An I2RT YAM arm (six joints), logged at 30 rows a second.
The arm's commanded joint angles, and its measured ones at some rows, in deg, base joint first. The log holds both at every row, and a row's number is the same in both.
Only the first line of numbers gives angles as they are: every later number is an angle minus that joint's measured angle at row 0.
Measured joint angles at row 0:
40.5 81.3 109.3 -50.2 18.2 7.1
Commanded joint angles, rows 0 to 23:
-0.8 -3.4 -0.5 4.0 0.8 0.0
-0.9 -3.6 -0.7 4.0 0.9 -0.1
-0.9 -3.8 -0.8 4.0 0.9 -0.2
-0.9 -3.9 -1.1 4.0 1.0 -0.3
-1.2 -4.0 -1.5 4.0 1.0 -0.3
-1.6 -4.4 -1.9 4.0 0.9 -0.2
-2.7 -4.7 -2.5 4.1 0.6 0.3
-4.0 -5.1 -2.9 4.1 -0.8 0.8
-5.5 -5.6 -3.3 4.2 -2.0 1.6
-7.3 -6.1 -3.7 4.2 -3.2 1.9
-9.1 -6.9 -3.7 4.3 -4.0 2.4
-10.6 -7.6 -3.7 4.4 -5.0 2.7
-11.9 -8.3 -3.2 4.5 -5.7 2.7
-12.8 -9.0 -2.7 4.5 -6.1 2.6
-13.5 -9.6 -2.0 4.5 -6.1 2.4
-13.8 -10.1 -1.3 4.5 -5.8 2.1
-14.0 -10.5 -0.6 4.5 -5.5 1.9
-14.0 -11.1 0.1 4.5 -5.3 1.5
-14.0 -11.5 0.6 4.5 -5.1 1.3
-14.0 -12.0 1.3 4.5 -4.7 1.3
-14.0 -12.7 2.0 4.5 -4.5 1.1
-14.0 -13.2 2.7 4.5 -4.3 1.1
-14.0 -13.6 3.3 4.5 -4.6 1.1
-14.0 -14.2 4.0 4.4 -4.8 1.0
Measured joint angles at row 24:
-13.7 -10.3 -1.0 1.0 -4.8 1.5
